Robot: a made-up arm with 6 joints.
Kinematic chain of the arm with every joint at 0, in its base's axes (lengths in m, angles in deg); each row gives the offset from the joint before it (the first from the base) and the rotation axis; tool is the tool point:
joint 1: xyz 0 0 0.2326 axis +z
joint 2: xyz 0 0.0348 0 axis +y
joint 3: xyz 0 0 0.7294 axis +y
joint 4: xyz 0 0 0.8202 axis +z
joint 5: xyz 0 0 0 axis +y
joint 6: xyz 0 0 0.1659 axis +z
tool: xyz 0 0 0
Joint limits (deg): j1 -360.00..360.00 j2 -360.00..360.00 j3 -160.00..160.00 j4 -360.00..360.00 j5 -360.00..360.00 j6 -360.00..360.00
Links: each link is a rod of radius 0.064 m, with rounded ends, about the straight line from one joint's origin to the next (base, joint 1, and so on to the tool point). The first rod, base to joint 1, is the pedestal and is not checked.
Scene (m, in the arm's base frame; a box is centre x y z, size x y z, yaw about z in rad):
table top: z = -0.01
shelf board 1: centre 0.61 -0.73 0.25 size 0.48 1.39 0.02 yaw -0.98
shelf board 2: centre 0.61 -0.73 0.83 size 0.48 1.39 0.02 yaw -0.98
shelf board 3: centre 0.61 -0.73 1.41 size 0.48 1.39 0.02 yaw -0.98
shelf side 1: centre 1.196 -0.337 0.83 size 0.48 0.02 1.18 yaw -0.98
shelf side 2: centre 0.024 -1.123 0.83 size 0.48 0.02 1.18 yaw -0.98
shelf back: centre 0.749 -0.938 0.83 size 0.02 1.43 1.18 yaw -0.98
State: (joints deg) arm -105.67 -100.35 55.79 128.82 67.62 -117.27
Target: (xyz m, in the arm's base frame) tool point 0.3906 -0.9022 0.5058
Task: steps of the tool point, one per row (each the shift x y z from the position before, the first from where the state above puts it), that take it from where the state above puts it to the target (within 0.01 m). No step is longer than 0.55 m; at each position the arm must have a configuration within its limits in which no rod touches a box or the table.
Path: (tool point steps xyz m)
1: -0.1216 -0.3027 0.4174
2: -0.1237 -0.4234 0.2280
3: -0.0972 -0.4484 0.0142
4: -0.0553 -0.3767 -0.1761
5: -0.0139 -0.2293 -0.3022
6: 0.0141 -0.0461 -0.3390
7: 0.0563 -0.1346 0.0341
8: 0.0869 -0.1333 0.0002
9: 0.1168 -0.1196 -0.0343

